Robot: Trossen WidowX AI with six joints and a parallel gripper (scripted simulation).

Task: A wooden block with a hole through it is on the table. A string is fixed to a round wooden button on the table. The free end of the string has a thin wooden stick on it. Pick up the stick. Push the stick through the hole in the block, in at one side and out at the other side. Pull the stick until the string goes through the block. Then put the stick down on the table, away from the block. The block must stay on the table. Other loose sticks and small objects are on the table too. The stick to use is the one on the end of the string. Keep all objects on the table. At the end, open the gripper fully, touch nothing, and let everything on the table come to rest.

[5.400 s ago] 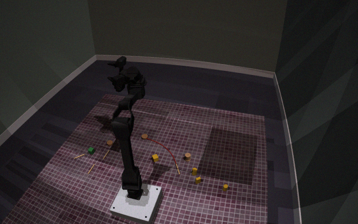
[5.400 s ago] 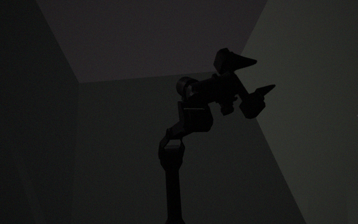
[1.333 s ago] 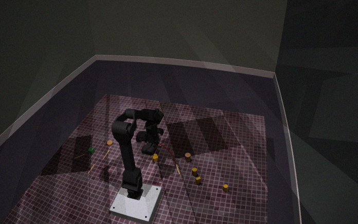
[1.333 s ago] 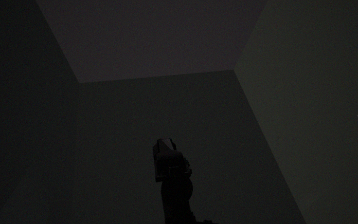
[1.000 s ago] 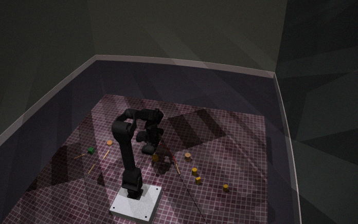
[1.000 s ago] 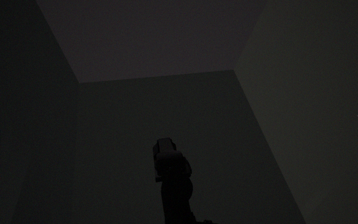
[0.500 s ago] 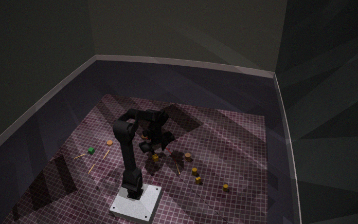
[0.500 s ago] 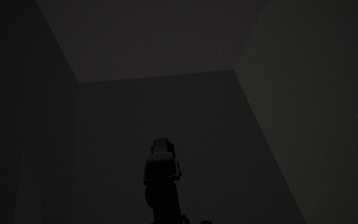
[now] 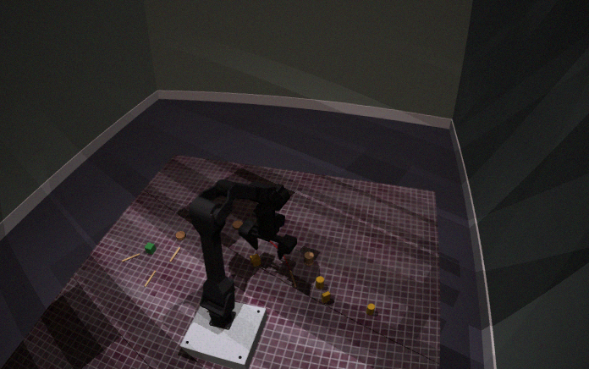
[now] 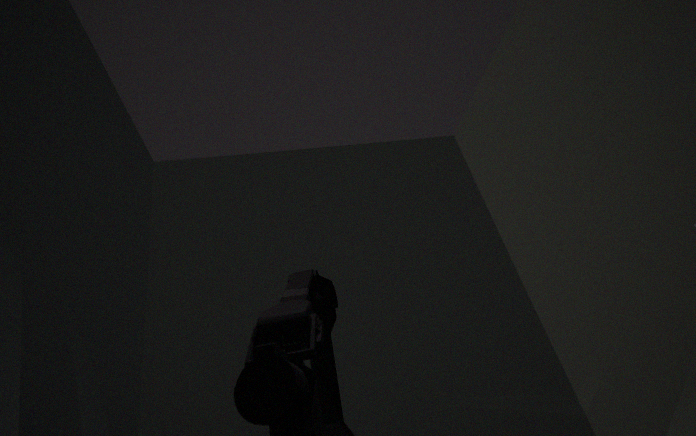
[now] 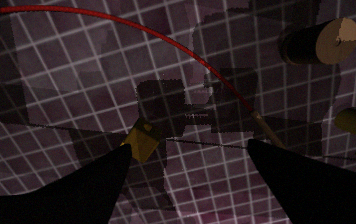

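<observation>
Now: the thin wooden stick 8 cm to the right of my gripper tip, 5 cm below it and 3 cm behind it. From my gripper tip the other things lie so: round wooden button (17 cm to the left, 16 cm ahead, 5 cm below); then yellow wooden block (5 cm to the left, 4 cm below); then wooden cylinder (13 cm to the right, 4 cm below, 4 cm ahead).
</observation>
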